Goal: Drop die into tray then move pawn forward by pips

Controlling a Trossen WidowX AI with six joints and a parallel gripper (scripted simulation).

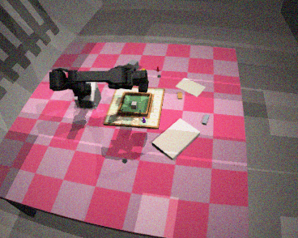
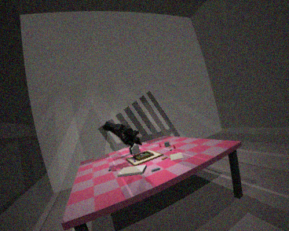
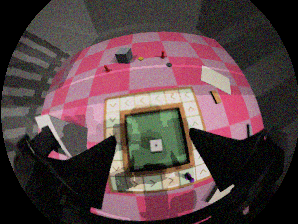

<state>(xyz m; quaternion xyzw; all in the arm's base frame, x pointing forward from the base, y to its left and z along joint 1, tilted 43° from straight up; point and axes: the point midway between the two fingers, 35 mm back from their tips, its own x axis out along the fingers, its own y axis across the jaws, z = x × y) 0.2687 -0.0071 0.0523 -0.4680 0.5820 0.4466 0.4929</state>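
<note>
Now: the purple pawn 7 cm ahead of my gripper tip, 12 cm to the right of it and 11 cm below it. The rest, counted from my gripper tip: green dice tray: 13 cm below; orange block: 24 cm ahead, 9 cm to the left, 13 cm below; orange piece: 1 cm ahead, 32 cm to the left, 13 cm below.
</note>
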